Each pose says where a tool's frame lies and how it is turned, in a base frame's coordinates. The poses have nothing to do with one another.
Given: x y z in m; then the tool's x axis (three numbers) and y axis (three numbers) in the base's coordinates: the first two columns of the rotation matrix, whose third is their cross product.
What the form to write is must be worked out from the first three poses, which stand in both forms.
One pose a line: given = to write
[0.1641 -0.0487 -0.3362 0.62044 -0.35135 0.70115 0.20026 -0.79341 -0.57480] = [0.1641 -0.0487 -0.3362 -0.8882 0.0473 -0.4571 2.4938]
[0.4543 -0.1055 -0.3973 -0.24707 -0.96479 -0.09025 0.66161 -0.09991 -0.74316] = [0.4543 -0.1055 -0.3973 -0.2660 0.4247 -0.8654 1.9198]
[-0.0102 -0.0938 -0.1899 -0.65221 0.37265 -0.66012 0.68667 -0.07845 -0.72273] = [-0.0102 -0.0938 -0.1899 0.4004 0.6723 -0.6227 2.8867]
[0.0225 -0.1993 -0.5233 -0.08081 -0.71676 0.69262 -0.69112 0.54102 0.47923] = [0.0225 -0.1993 -0.5233 0.5458 -0.8378 -0.0152 2.1406]
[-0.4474 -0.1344 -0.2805 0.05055 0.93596 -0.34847 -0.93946 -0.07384 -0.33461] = [-0.4474 -0.1344 -0.2805 -0.3404 0.0048 0.9403 1.6447]
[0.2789 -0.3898 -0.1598 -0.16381 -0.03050 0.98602 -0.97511 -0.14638 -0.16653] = [0.2789 -0.3898 -0.1598 0.5459 -0.5555 0.6272 2.2889]
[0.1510 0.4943 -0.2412 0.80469 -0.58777 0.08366 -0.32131 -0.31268 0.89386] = [0.1510 0.4943 -0.2412 0.9314 -0.3310 -0.1513 2.0649]
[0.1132 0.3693 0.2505 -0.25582 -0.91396 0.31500 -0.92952 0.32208 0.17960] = [0.1132 0.3693 0.2505 0.5918 -0.8058 0.0216 2.7730]
